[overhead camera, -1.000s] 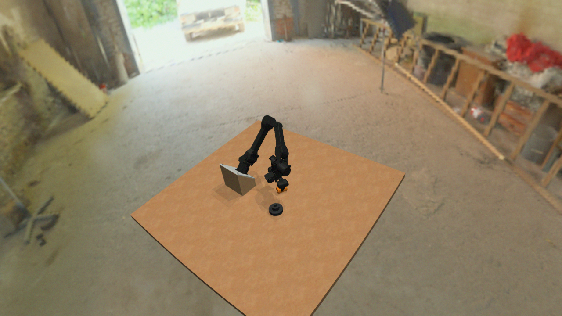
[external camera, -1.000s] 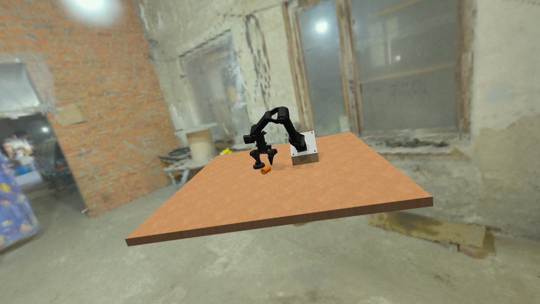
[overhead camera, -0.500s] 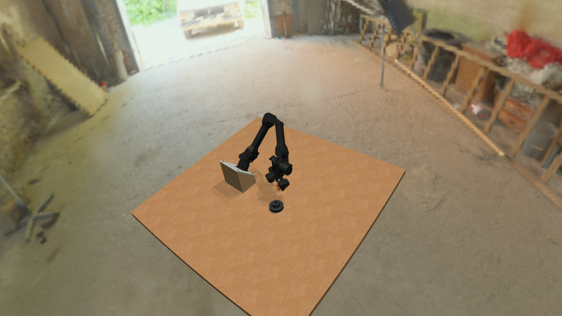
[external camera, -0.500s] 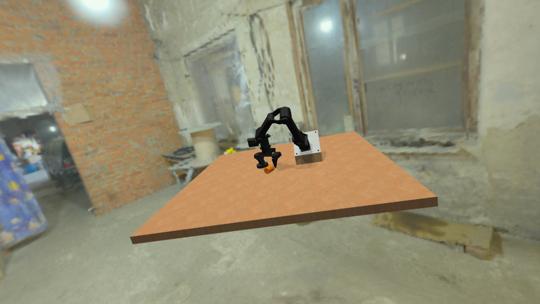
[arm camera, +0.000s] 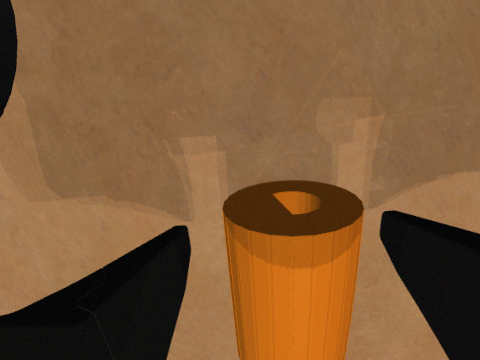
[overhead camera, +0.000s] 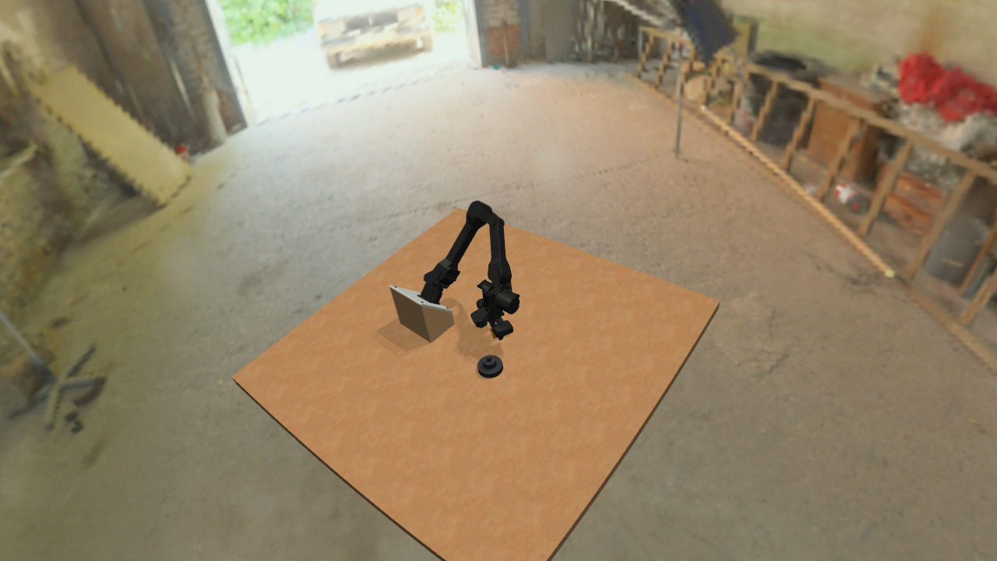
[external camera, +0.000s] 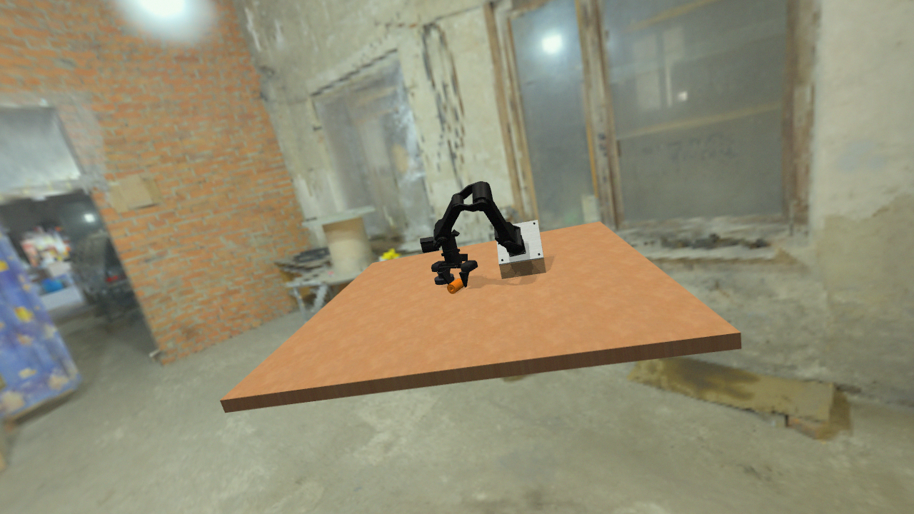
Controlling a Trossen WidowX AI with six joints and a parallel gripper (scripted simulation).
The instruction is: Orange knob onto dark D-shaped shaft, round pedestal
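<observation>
My gripper tip is now 10 mm to the right of the orange knob, 10 mm below it and 10 mm short of it. The rest, counted from my gripper tip: pedestal: 130 mm to the right, 80 mm ahead, 20 mm above.
</observation>
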